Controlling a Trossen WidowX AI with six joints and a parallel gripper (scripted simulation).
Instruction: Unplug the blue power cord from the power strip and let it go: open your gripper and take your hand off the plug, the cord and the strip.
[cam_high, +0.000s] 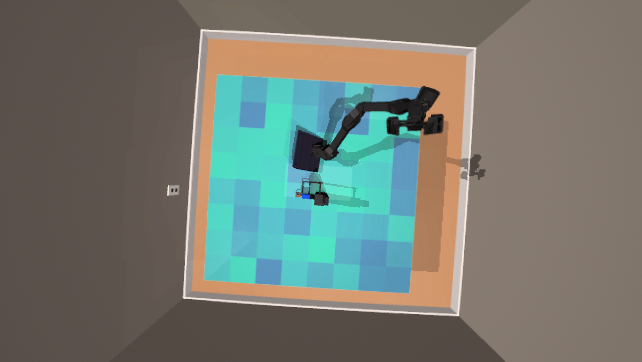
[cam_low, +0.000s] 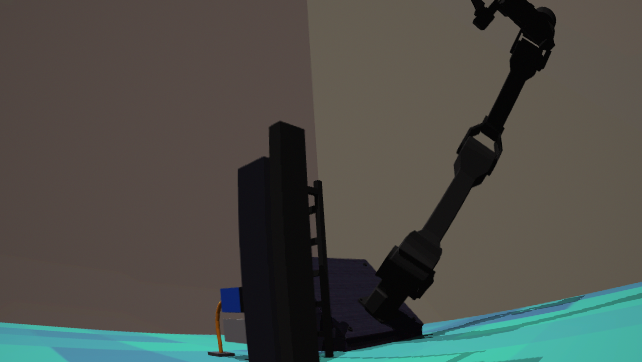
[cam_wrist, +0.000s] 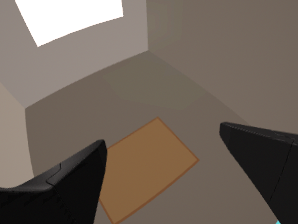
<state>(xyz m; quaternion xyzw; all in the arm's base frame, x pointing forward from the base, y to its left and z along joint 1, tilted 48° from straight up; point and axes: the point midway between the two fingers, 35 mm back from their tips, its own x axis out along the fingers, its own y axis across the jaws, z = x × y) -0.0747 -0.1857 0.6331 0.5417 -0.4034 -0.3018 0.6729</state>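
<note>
My gripper tip is now 260 mm short of the plug, 350 mm to the left of it and 560 mm above it.
</note>
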